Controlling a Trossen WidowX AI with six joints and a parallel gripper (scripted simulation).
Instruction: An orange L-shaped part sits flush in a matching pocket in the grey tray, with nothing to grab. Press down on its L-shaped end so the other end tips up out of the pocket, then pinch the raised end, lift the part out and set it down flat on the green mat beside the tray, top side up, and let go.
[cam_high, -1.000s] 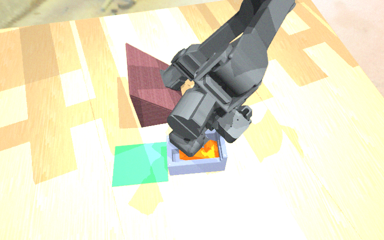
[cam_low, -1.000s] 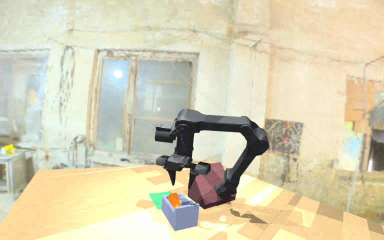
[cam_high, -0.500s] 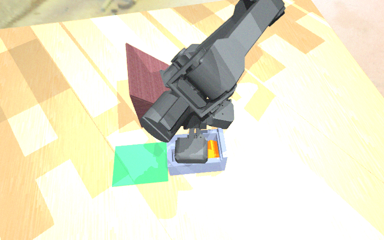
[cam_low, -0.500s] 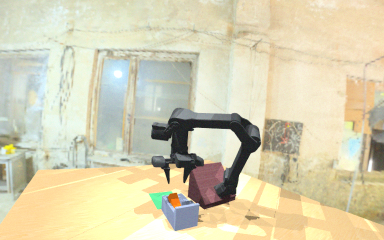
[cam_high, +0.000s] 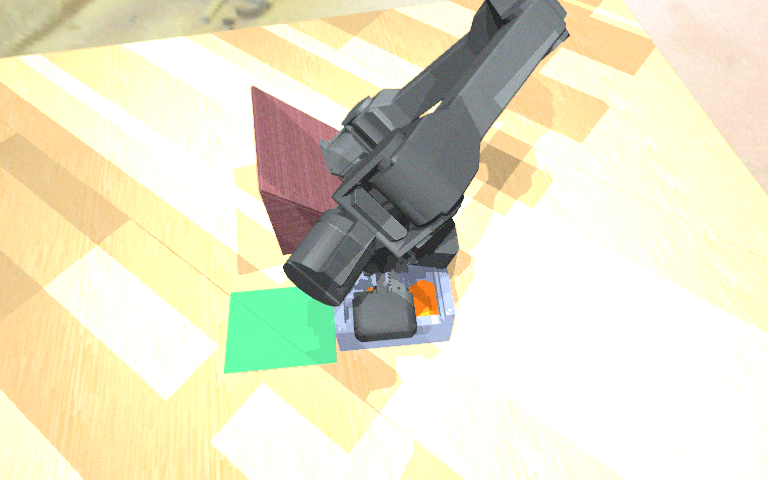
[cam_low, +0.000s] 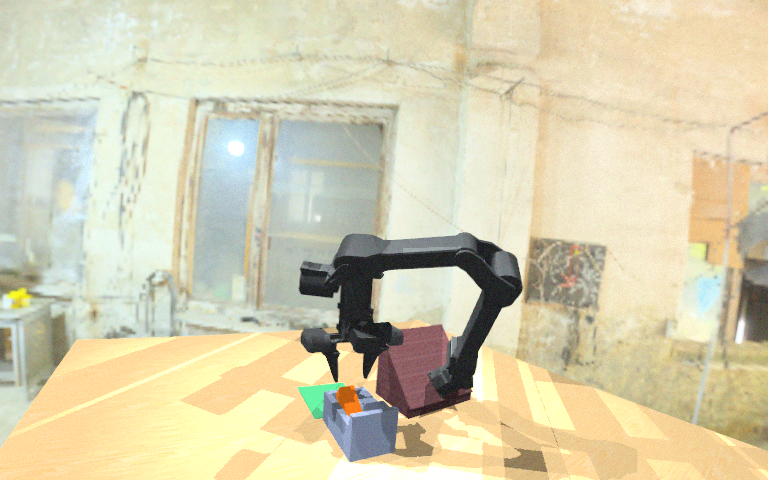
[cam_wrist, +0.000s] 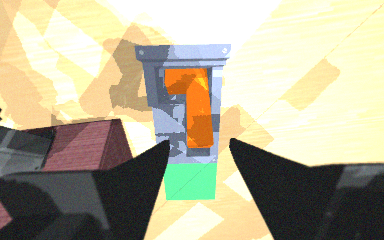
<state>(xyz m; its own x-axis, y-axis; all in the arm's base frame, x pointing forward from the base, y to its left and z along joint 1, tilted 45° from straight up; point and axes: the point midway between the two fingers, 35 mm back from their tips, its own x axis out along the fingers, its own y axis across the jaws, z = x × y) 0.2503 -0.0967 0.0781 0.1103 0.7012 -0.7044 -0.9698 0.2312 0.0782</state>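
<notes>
The orange L-shaped part is 10 mm behind my gripper tip, 40 mm to the left of it and 70 mm below it. Also, from my gripper tip: green mat (40 mm behind, 140 mm to the right, 130 mm below).
</notes>
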